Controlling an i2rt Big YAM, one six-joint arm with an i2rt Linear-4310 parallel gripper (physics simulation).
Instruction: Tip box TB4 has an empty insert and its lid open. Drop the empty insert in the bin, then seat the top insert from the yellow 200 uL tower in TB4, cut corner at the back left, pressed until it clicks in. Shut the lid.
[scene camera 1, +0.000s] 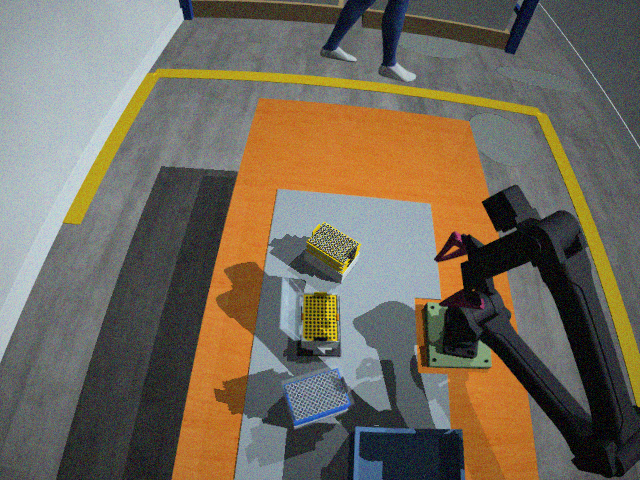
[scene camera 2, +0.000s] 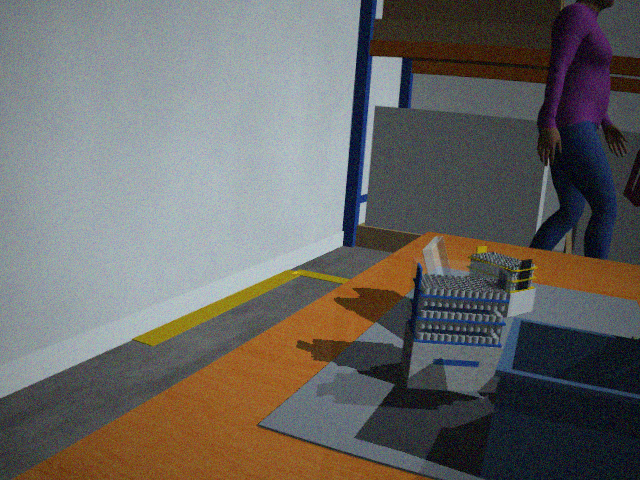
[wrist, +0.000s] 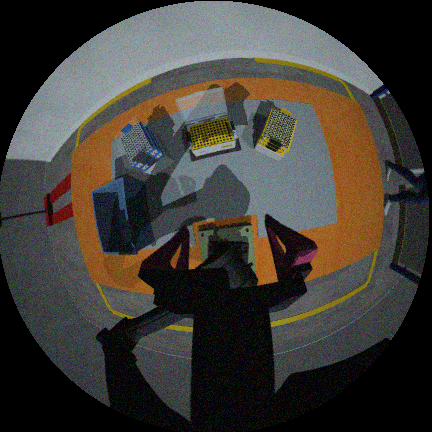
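Tip box TB4 (wrist: 220, 148) stands on the grey mat, its clear lid (scene camera 1: 290, 304) (scene camera 2: 436, 255) (wrist: 205, 105) open and upright on the wall side. The yellow insert (scene camera 1: 320, 316) (wrist: 211, 134) in it shows empty holes. The yellow tower (scene camera 1: 333, 243) (scene camera 2: 501, 271) (wrist: 278, 127), stacked yellow-edged inserts full of tips on a white base, stands beside it, turned at an angle. The blue bin (scene camera 1: 357, 449) (scene camera 2: 568, 413) (wrist: 110, 220) is open-topped. My gripper (scene camera 1: 440, 282) (wrist: 225, 223) is open and empty, above the arm's base side of the table, apart from the box and tower.
A blue tower (scene camera 1: 316, 396) (scene camera 2: 457, 315) (wrist: 140, 142) of filled inserts stands between TB4 and the bin side of the grey mat (scene camera 1: 382, 232) (wrist: 300, 200). A green plate (scene camera 1: 436, 359) (wrist: 249, 240) lies under the arm. A person (scene camera 1: 392, 31) (scene camera 2: 581, 77) is beyond the table.
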